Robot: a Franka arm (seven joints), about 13 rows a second.
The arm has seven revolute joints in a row. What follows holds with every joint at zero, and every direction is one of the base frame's. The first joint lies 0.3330 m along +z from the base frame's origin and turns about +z. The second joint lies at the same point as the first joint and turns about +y. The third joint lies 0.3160 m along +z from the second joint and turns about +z. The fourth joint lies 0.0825 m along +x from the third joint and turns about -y. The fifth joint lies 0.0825 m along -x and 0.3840 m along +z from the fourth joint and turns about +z. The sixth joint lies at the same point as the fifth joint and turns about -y. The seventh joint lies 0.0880 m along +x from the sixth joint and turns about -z. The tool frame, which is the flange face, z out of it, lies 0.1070 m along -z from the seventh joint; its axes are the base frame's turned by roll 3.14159, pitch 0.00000 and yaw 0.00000 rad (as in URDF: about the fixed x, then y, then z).
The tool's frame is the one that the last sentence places.
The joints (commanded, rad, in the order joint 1, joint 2, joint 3, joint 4, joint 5, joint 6, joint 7), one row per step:
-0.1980, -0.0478, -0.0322, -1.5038, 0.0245, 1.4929, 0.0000
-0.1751, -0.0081, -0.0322, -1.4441, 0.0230, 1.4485, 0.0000
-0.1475, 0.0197, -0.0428, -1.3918, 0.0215, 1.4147, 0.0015
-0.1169, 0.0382, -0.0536, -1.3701, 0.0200, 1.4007, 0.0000
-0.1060, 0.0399, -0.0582, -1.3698, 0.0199, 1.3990, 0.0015
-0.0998, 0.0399, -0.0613, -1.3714, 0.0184, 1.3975, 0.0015
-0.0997, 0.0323, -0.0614, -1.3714, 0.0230, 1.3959, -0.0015
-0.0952, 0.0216, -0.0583, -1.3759, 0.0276, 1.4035, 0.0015
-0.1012, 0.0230, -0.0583, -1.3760, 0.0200, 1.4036, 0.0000
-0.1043, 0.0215, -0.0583, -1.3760, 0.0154, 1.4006, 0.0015
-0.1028, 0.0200, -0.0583, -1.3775, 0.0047, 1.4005, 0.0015
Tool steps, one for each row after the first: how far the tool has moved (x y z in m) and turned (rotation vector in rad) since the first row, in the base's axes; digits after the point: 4 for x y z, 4 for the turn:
0.0100, 0.0107, 0.0023, 0.0025, 0.0244, 0.0237
0.0161, 0.0191, 0.0081, 0.0016, 0.0341, 0.0398
0.0221, 0.0292, 0.0067, 0.0007, 0.0452, 0.0611
0.0231, 0.0327, 0.0057, 0.0008, 0.0483, 0.0659
0.0232, 0.0342, 0.0049, -0.0002, 0.0517, 0.0688
0.0205, 0.0351, 0.0089, 0.0034, 0.0448, 0.0726
0.0184, 0.0399, 0.0133, 0.0058, 0.0303, 0.0779
0.0183, 0.0357, 0.0125, -0.0012, 0.0331, 0.0720
0.0171, 0.0336, 0.0131, -0.0052, 0.0355, 0.0666
0.0166, 0.0332, 0.0132, -0.0154, 0.0376, 0.0661

